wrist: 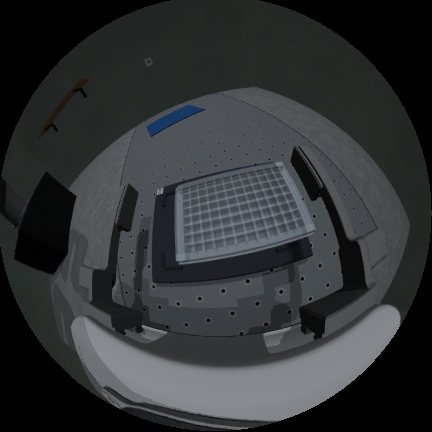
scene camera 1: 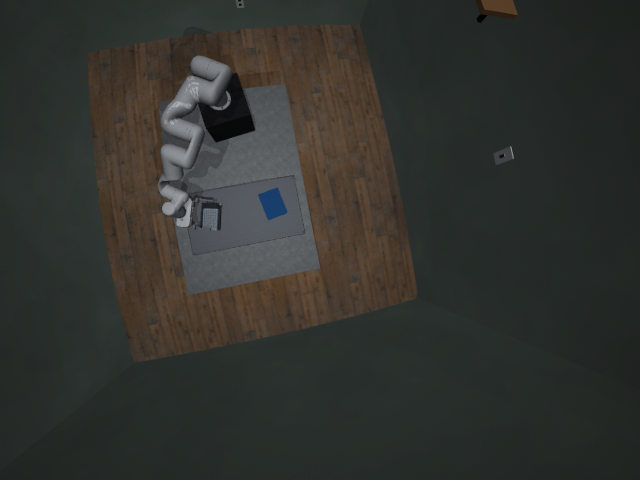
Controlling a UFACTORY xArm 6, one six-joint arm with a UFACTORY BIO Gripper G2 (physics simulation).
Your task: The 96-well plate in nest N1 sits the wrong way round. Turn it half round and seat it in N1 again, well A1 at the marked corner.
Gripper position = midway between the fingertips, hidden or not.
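You'd see a 96-well plate (wrist: 241,211) here, and there's a dark nest (wrist: 163,240) too, plus the gripper (wrist: 204,165).
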